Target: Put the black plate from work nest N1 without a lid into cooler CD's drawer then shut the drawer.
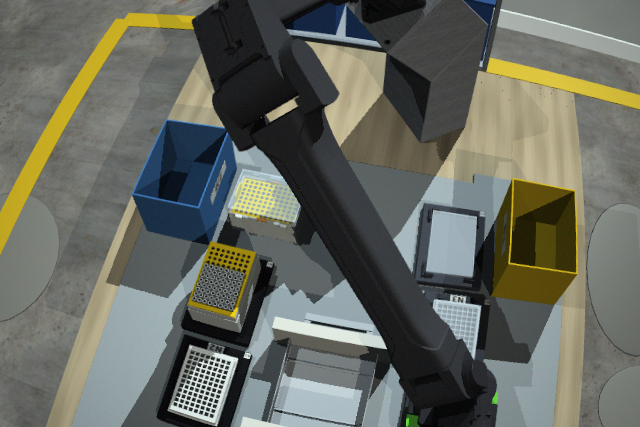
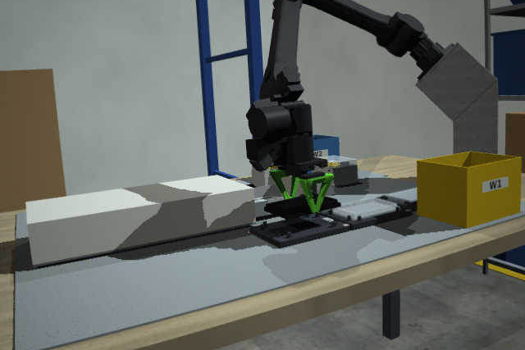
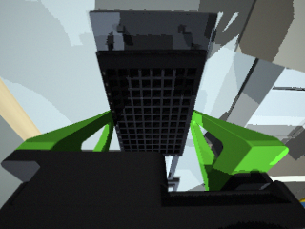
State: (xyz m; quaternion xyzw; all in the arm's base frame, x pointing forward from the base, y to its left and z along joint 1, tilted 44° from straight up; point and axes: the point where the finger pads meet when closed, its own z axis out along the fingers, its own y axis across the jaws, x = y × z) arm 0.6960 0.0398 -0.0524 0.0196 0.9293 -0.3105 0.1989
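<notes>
The work nest N1 is 1 cm ahead of my hand and 5 cm below it. Round my hand: black plate (right at my hand); clear plate (16 cm behind, 3 cm to the left, 4 cm below); drawer (3 cm behind, 19 cm to the right, 3 cm below).
</notes>
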